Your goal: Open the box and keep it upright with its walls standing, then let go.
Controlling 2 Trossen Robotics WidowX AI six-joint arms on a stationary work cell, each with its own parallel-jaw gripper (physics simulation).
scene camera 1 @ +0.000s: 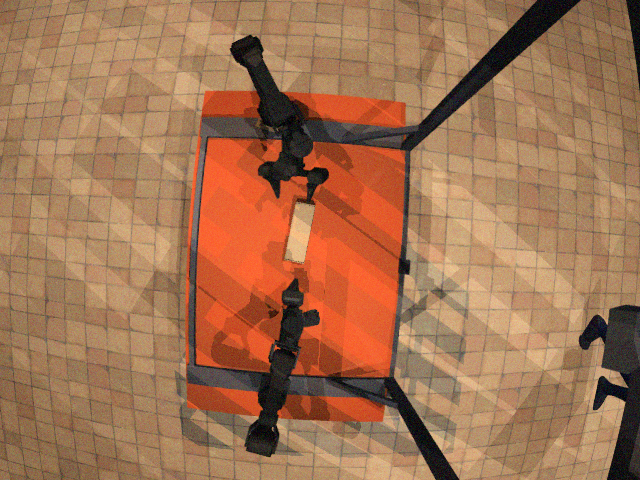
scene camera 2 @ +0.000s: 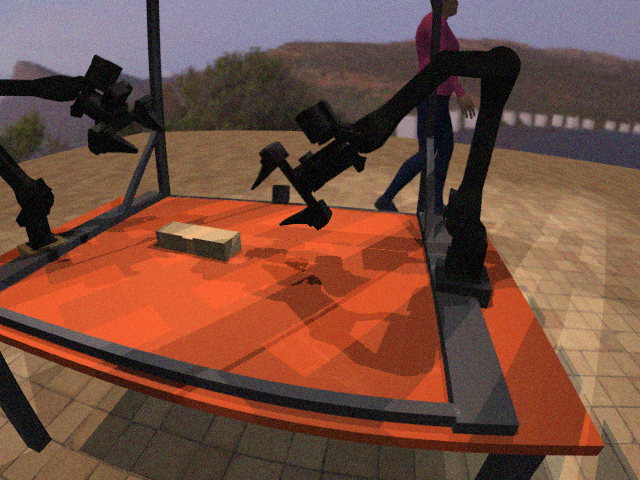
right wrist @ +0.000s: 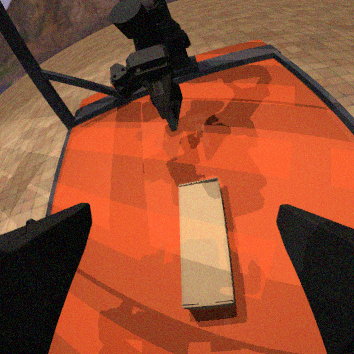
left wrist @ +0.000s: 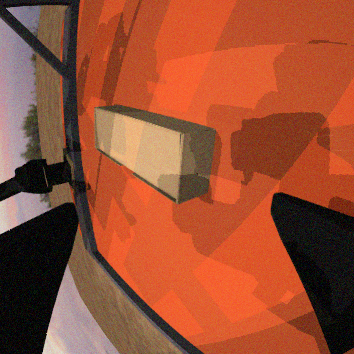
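Seen in the pictures: left gripper, fingertip midpoint: (scene camera 1: 296, 286) (scene camera 2: 265, 207) (right wrist: 170, 124) (left wrist: 174, 208); right gripper, fingertip midpoint: (scene camera 1: 292, 201) (scene camera 2: 151, 140) (right wrist: 186, 214); left arm's base at its link origin: (scene camera 2: 463, 273) (right wrist: 180, 63); right arm's base at its link origin: (scene camera 2: 41, 242) (left wrist: 67, 170).
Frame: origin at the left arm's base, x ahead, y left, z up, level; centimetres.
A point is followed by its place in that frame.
Note:
A long, narrow tan box (scene camera 1: 299, 232) {x 57.1, y 0.7, z 0.1 cm} (scene camera 2: 199, 240) {x 53.8, y 4.0, z 0.0 cm} (left wrist: 137, 152) {x 54.6, y 1.1, z 0.1 cm} (right wrist: 205, 245) {x 58.4, y 0.9, z 0.1 cm} lies flat on the orange table, upright, with its walls standing and its top closed. My left gripper (scene camera 1: 295, 283) {x 40.1, y -1.6, z 7.3 cm} (scene camera 2: 267, 206) {x 40.1, y -1.6, z 7.3 cm} (left wrist: 174, 208) {x 40.1, y -1.6, z 7.3 cm} (right wrist: 170, 124) {x 40.1, y -1.6, z 7.3 cm} is open and empty, raised above the table beyond the box's lower end in scene camera 1. My right gripper (scene camera 1: 294, 198) {x 64.9, y 3.5, z 21.2 cm} (scene camera 2: 148, 140) {x 64.9, y 3.5, z 21.2 cm} (right wrist: 186, 214) {x 64.9, y 3.5, z 21.2 cm} is open and empty, high above the table near the box's upper end in scene camera 1. Neither gripper touches the box.
The orange table (scene camera 1: 361, 310) {x 34.3, y -25.4, z -3.8 cm} (scene camera 2: 180, 320) {x 43.5, y 25.1, z -3.8 cm} has a dark metal frame (scene camera 1: 194, 258) {x 41.4, y 35.7, z -1.8 cm} (scene camera 2: 232, 379) {x 28.0, y 34.7, z -1.8 cm} along its edges, with upright posts. A small dark block (scene camera 1: 404, 266) {x 52.4, y -36.1, z 1.8 cm} (scene camera 2: 280, 193) {x 51.9, y -35.7, z -0.3 cm} sits at one edge. A person (scene camera 2: 439, 103) stands beyond the table.

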